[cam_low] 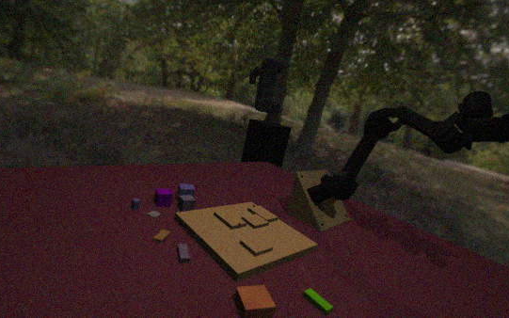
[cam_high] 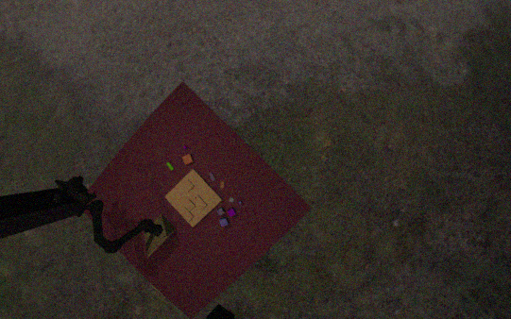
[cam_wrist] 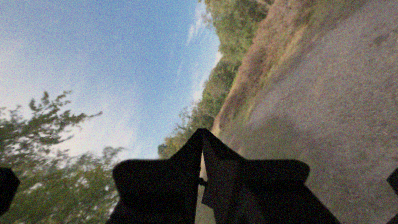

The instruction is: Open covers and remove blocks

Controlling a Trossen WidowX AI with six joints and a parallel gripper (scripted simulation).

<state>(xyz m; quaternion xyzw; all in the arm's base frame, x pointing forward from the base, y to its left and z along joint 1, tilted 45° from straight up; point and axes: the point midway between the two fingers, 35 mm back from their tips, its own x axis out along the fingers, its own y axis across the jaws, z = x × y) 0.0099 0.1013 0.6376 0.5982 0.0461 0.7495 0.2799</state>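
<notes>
My gripper tip is 47 cm above the green bar, 34 cm short of it and 32 cm to the left of it. Round my gripper tip: orange block: 47 cm ahead, 46 cm below, 40 cm to the right; then flat orange tile: 70 cm to the right, 48 cm ahead, 47 cm below; then grey bar: 61 cm to the right, 48 cm ahead, 47 cm below.
</notes>
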